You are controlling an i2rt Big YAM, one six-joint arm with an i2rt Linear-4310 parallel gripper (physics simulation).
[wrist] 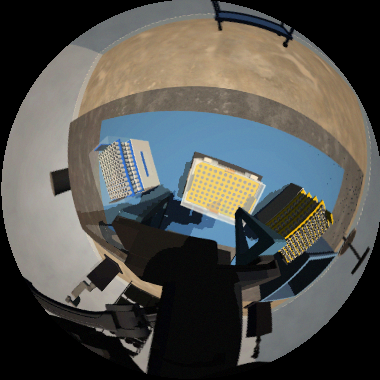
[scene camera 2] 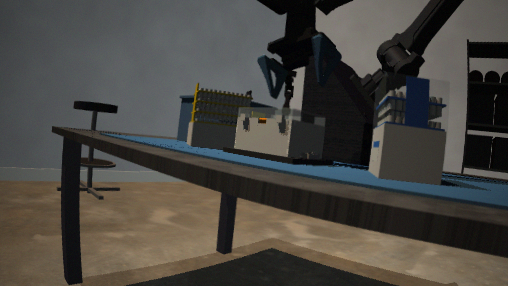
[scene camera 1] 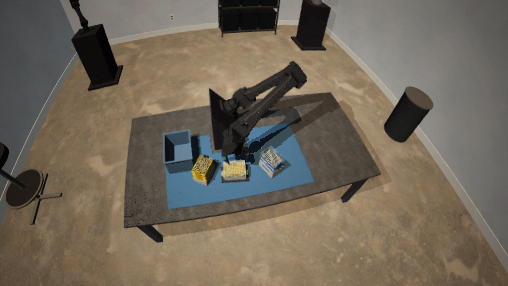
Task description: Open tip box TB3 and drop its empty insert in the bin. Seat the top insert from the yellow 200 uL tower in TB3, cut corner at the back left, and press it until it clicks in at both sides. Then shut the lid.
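Note:
Tip box TB3 [scene camera 1: 235, 170] [scene camera 2: 262, 135] [wrist: 223, 187] is a white box in a dark holder [scene camera 2: 245, 152]. Its clear lid [scene camera 2: 272, 112] is down over it, and a yellow insert with rows of holes shows through. The yellow tower [scene camera 1: 202, 170] [scene camera 2: 215, 111] [wrist: 304, 225], a stack of yellow inserts with tips on a light base, stands left of TB3 in scene camera 1. The blue-grey bin [scene camera 1: 179, 164] [scene camera 2: 184, 117] stands behind and left of the tower. My gripper [scene camera 1: 239, 159] [scene camera 2: 297, 90] [wrist: 204, 202] is open and empty, above the back side of TB3, fingertips pointing down.
A blue-and-white tip tower [scene camera 1: 272, 162] [scene camera 2: 410, 152] [wrist: 145, 162] with a clear cover stands right of TB3 in scene camera 1. All three stand on a blue mat [scene camera 1: 225, 196] [wrist: 165, 130]. A dark upright panel [scene camera 1: 217, 117] stands behind the gripper by the arm.

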